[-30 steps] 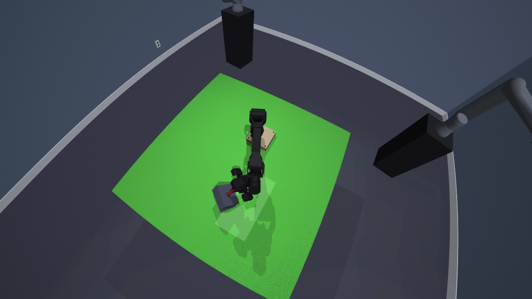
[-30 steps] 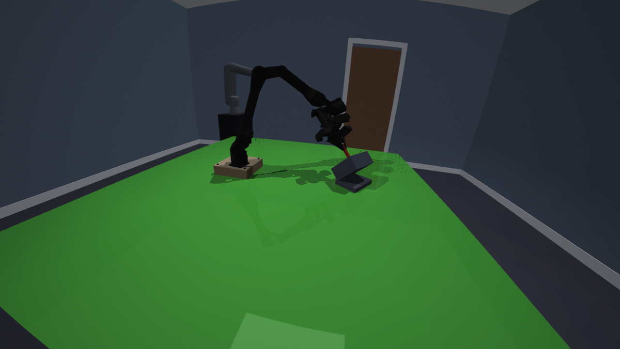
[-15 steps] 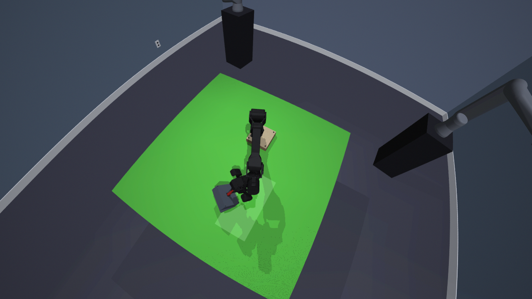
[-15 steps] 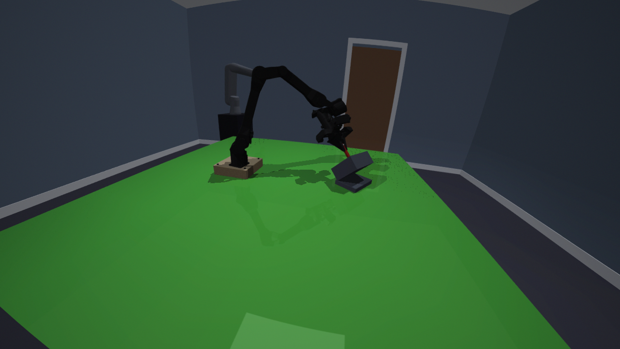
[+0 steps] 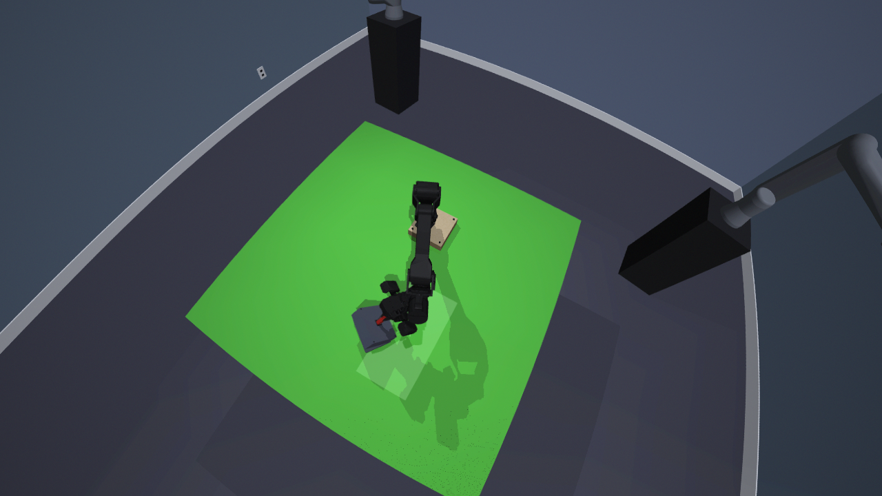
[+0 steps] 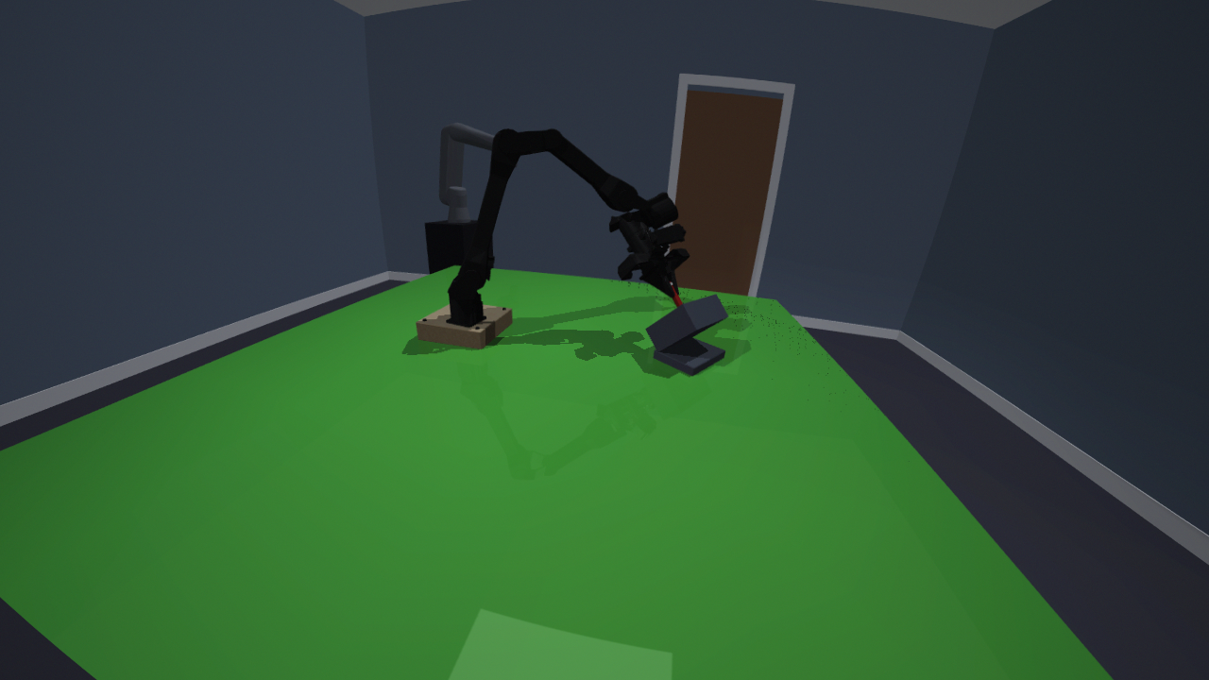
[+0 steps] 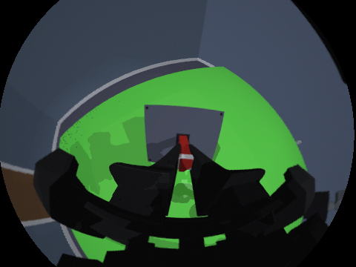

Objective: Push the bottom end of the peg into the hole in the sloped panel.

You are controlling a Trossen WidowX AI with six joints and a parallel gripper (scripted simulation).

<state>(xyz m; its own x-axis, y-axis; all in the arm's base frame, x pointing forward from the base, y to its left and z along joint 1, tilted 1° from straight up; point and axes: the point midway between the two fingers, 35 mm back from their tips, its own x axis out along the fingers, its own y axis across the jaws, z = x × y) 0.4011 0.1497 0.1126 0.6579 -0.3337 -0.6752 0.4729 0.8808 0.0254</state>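
Now: the grey sloped panel 30 mm ahead of my gripper tip, 20 mm to the right of it and 50 mm below it. From my gripper tip the other things lie so: red peg 10 mm behind, 10 mm above.
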